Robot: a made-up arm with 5 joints.
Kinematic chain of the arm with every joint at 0, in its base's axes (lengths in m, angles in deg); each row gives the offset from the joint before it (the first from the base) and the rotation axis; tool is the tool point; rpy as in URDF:
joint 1: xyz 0 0 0.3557 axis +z
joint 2: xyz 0 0 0 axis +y
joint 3: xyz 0.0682 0 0.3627 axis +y
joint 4: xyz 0.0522 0 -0.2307 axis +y
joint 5: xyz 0.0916 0 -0.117 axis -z
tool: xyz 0 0 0 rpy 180 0 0
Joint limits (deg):
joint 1: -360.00..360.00
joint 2: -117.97..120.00
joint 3: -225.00..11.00
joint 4: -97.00..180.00
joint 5: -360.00..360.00
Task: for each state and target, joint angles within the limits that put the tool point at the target. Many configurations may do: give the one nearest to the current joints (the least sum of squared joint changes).
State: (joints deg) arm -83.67 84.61 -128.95 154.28 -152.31
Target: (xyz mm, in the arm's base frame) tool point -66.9 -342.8 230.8
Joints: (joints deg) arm -101.04 73.40 -92.88 161.93 -152.31
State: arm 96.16 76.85 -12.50 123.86 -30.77
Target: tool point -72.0 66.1 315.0
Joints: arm 137.45 80.41 -17.67 118.00 -30.77
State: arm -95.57 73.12 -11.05 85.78 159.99
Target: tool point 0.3 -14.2 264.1
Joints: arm -88.79 88.01 -9.65 74.19 159.99
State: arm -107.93 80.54 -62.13 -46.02 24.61
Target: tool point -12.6 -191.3 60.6
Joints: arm -93.77 80.90 -13.64 -35.13 24.61
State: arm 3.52 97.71 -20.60 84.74 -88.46
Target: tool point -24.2 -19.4 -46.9
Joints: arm 38.72 117.58 -57.88 63.43 -88.46
